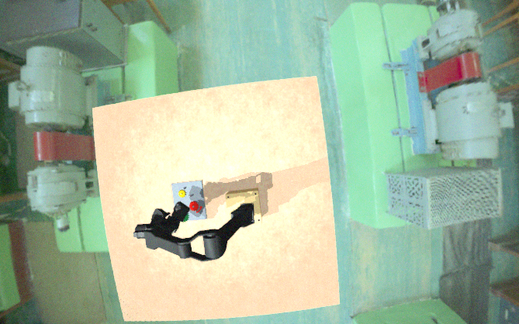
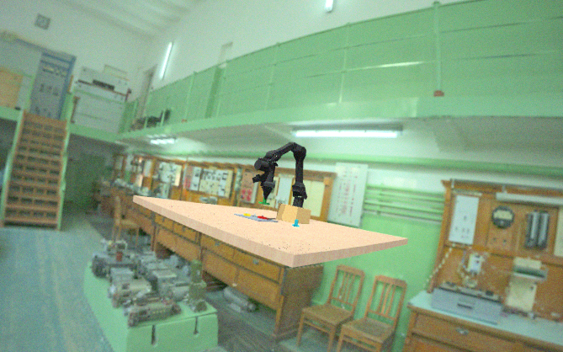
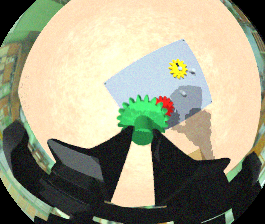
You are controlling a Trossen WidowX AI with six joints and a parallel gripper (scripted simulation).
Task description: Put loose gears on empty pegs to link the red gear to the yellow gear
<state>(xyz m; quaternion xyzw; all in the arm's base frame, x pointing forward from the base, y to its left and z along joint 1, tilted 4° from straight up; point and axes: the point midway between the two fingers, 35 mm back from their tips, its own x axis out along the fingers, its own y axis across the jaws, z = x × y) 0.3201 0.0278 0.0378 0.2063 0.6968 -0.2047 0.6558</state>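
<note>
The yellow gear lies 11 cm below my gripper tip, 10 cm to the right of it and 3 cm ahead of it. The rest, counted from my gripper tip: small blue gear (16 cm to the left, 12 cm behind, 11 cm below); red gear (11 cm below, 3 cm to the right, 3 cm behind); green gear (1 cm below).
</note>
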